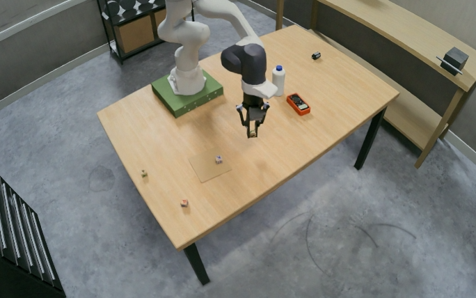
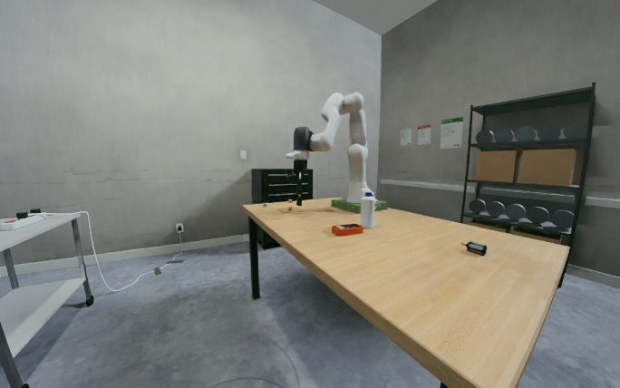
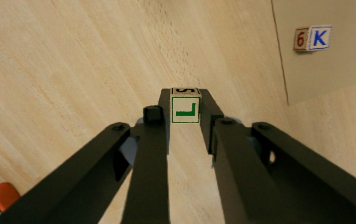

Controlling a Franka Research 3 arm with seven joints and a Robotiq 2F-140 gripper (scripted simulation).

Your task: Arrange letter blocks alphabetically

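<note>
My gripper is now 20 cm to the left of the tan mat, 10 cm above it and 3 cm past it. The rest, counted from my hand: white bottle 32 cm to the left, 20 cm behind, 2 cm below; block 2 cm below; orange meter 34 cm to the left, 9 cm below, 6 cm behind.
</note>
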